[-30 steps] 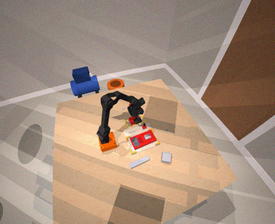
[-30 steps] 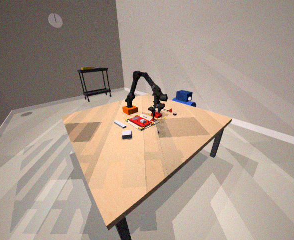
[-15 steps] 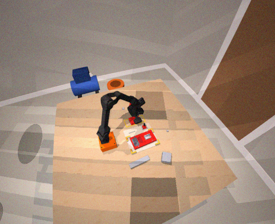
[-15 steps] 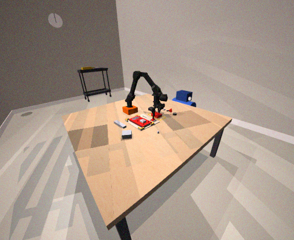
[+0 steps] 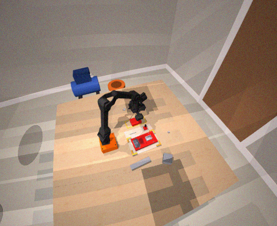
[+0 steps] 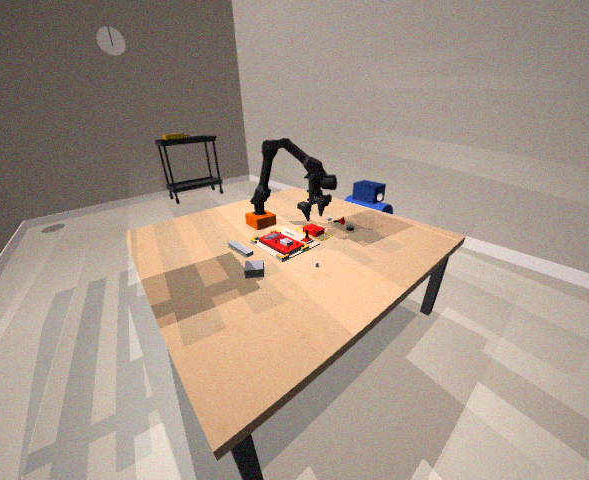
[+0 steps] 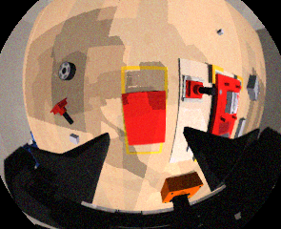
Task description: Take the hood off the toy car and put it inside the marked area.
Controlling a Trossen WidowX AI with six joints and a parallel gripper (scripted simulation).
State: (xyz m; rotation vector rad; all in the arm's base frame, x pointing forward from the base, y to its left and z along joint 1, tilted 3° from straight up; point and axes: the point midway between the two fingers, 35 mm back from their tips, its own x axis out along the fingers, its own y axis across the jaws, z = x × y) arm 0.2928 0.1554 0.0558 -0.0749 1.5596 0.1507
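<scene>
My gripper tip is now 60 mm above the red hood.
</scene>
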